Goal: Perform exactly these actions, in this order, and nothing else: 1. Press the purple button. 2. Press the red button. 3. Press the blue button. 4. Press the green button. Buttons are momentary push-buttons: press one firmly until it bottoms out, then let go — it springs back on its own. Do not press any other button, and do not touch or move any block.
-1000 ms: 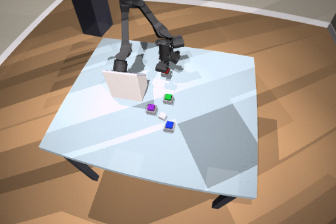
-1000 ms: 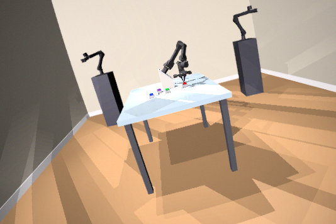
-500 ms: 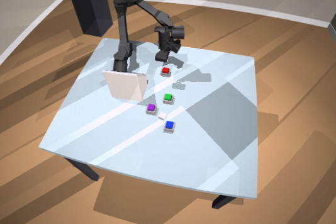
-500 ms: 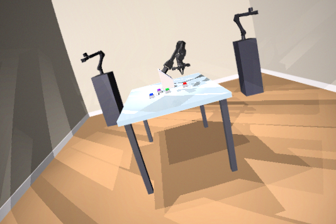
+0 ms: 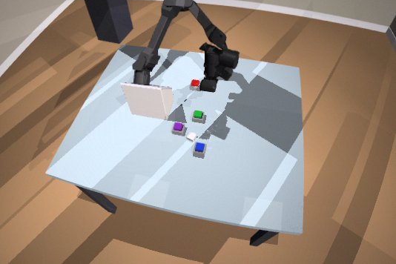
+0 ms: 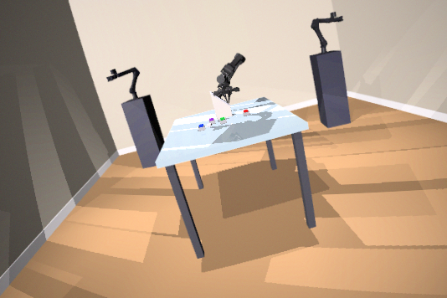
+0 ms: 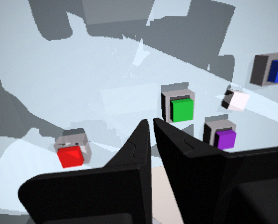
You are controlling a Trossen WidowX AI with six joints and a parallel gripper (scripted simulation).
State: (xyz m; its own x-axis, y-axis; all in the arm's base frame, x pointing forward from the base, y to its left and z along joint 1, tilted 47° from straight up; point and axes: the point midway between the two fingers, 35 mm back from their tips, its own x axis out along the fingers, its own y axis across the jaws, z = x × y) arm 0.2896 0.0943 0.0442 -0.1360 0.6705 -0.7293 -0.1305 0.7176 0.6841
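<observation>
The blue button lies 230 mm to the right of my gripper tip, 110 mm below it and 30 mm ahead of it. From my gripper tip the other things lie so: green button 110 mm below, 70 mm to the right, 40 mm behind; red button 120 mm behind, 110 mm to the left, 110 mm below; purple button 170 mm to the right, 110 mm below, 100 mm behind.
</observation>
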